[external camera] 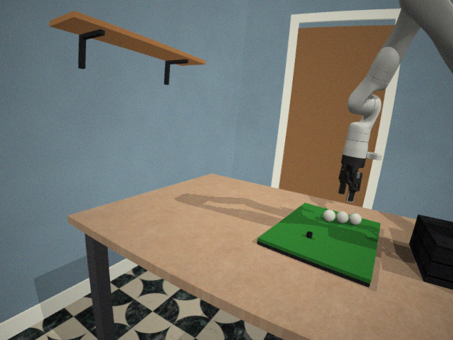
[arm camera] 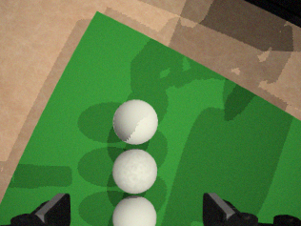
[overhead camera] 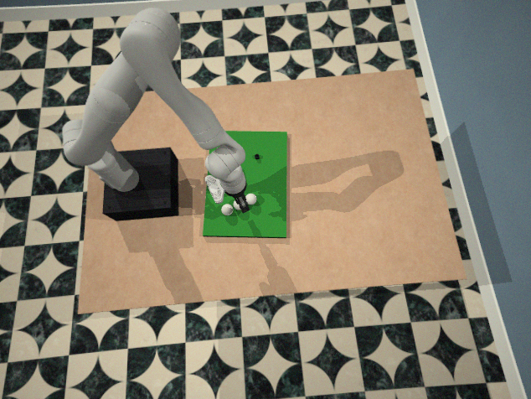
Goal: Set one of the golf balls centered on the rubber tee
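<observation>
Right now the white golf ball is 80 mm below my hand and 10 mm to the right of it.
</observation>
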